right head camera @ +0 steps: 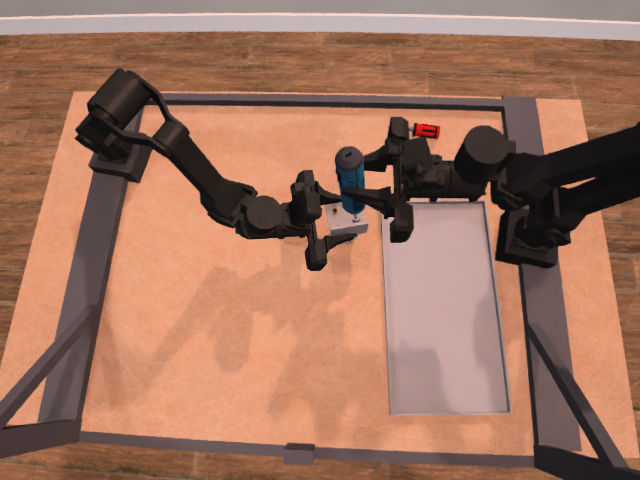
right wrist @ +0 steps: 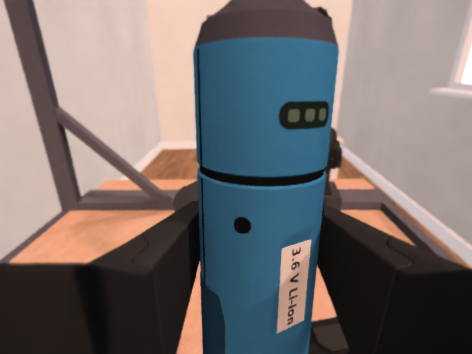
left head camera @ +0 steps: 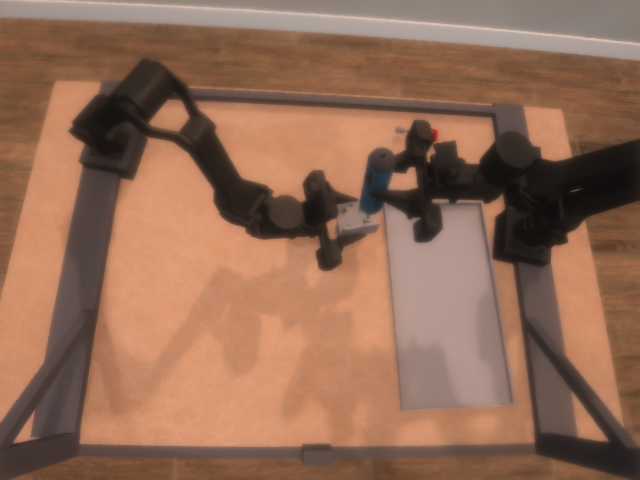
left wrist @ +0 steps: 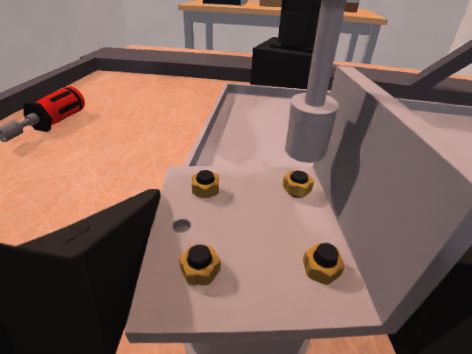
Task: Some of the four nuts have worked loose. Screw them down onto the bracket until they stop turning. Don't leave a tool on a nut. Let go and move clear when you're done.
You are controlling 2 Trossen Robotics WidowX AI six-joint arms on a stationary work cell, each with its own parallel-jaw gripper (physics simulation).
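Where they show: left gripper, between the fingertips: point(right head camera: 353, 217) point(left head camera: 361, 217) point(left wrist: 252, 203); right gripper, between the fingertips: point(right head camera: 341, 178) point(right wrist: 255, 212) point(left head camera: 367, 179); left arm's base, origin of its link: point(right head camera: 116, 149) point(left head camera: 110, 144); right arm's base, origin of its link: point(right head camera: 533, 234) point(left head camera: 529, 234) point(left wrist: 297, 46).
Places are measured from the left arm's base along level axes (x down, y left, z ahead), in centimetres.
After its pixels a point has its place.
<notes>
The grey bracket point(left head camera: 356, 226) {x -6.1, y -10.5, z 51.9 cm} point(right head camera: 348, 228) {x -5.4, y -10.5, z 52.9 cm} point(left wrist: 260, 305) {x -1.7, y -8.0, z 49.1 cm} has an upright wall. My left gripper point(left head camera: 360, 217) {x -1.4, y -6.6, z 53.2 cm} point(right head camera: 346, 218) {x -1.4, y -6.6, z 53.2 cm} is shut on it, one finger on each side. In the left wrist view its plate carries a far left nut point(left wrist: 205, 188) {x -2.3, y -5.0, z 52.3 cm}, a far right nut point(left wrist: 298, 187) {x -2.3, y -8.2, z 53.7 cm}, a near left nut point(left wrist: 200, 272) {x -2.3, y -6.3, z 49.2 cm} and a near right nut point(left wrist: 324, 270) {x -2.3, y -9.4, z 50.4 cm}. Dark stud shows under the far right nut. My right gripper point(left head camera: 383, 178) {x -20.7, y -8.3, z 51.0 cm} point(right head camera: 355, 177) {x -20.7, y -8.3, z 51.0 cm} point(right wrist: 255, 212) {x -20.7, y -8.3, z 51.0 cm} is shut on the blue electric screwdriver point(left head camera: 375, 186) {x -22.2, y -10.1, z 52.1 cm} point(right head camera: 349, 178) {x -24.6, y -10.0, z 52.4 cm} point(right wrist: 260, 125) {x -24.8, y -7.9, z 54.1 cm}, held upright. Its socket point(left wrist: 311, 127) {x -5.0, y -8.2, z 53.2 cm} hangs clear above the plate's far right, near the wall.
A red nut driver point(left head camera: 434, 135) {x 2.2, y 18.1, z 67.4 cm} point(right head camera: 427, 130) {x 2.2, y 18.1, z 65.5 cm} point(left wrist: 60, 107) {x 3.0, y 17.3, z 64.7 cm} lies at the back right, partly behind the right gripper in the left head view. A shallow grey tray point(left head camera: 439, 284) {x 4.5, y -15.5, z 71.7 cm} point(right head camera: 439, 310) {x 4.5, y -20.2, z 73.0 cm} lies right of the bracket. Dark frame rails point(right head camera: 330, 99) {x 2.9, y 22.7, z 42.9 cm} border the table.
</notes>
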